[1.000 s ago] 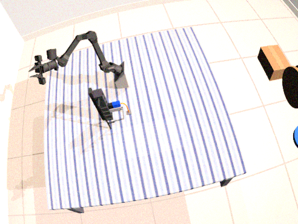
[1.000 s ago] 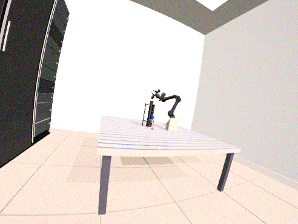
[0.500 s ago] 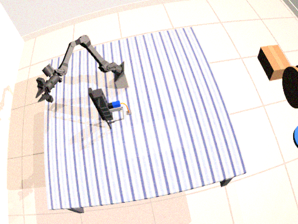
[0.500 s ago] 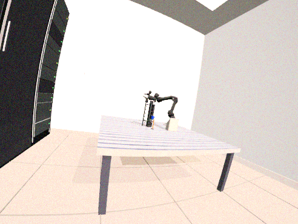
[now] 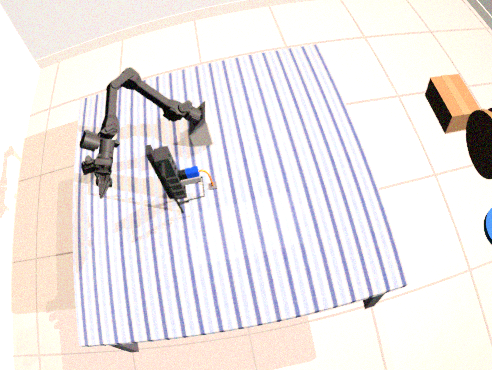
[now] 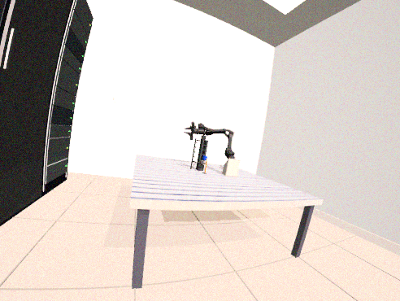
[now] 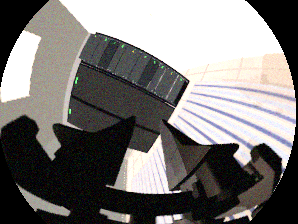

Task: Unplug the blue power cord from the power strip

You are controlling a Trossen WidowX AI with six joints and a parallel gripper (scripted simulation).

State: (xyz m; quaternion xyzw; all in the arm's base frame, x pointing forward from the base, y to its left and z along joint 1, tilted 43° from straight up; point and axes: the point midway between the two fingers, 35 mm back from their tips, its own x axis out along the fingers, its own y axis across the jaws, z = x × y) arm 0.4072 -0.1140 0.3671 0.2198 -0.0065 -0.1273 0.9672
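Right now my gripper tip is 270 mm to the right of the blue plug, 210 mm above it and 160 mm past it.
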